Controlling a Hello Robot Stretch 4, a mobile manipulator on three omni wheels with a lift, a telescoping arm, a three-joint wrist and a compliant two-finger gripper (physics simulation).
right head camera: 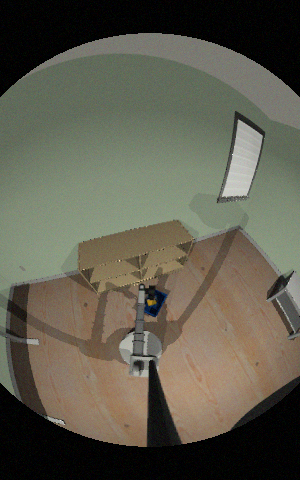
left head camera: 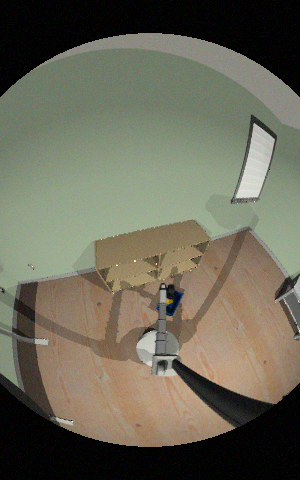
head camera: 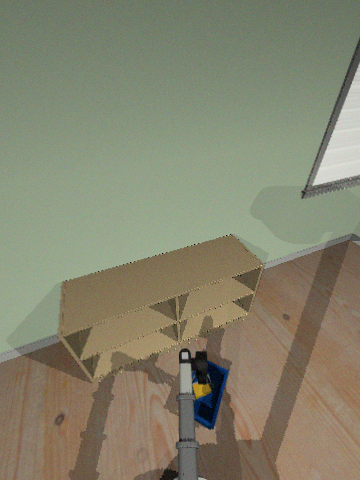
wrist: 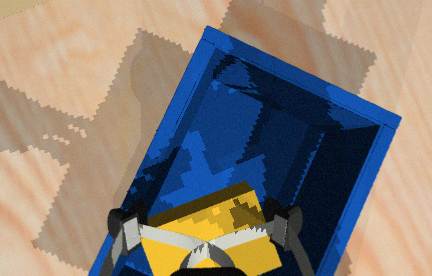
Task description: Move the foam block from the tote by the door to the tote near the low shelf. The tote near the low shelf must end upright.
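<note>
The yellow foam block point(head camera: 202, 391) point(left head camera: 169, 302) point(right head camera: 151, 302) point(wrist: 215, 220) is held between the two fingers of my gripper point(head camera: 202, 384) point(wrist: 206, 214), which is shut on it. The blue tote near the low shelf point(head camera: 220, 400) point(left head camera: 178, 300) point(right head camera: 162, 297) point(wrist: 300, 77) stands upright on the floor below the block. In the wrist view the block lies over the lower part of the tote's opening, turned relative to its walls. The left finger overlaps the tote's left rim. The block's exact height over the tote floor cannot be told. The tote by the door cannot be made out.
The low wooden shelf point(head camera: 160, 280) point(left head camera: 150, 240) point(right head camera: 135, 237) stands against the green wall, just beyond the tote. A framed white panel point(head camera: 340, 140) point(left head camera: 256, 162) point(right head camera: 242, 160) hangs on the wall at the right. A pale piece of furniture point(right head camera: 287, 300) stands at the far right.
</note>
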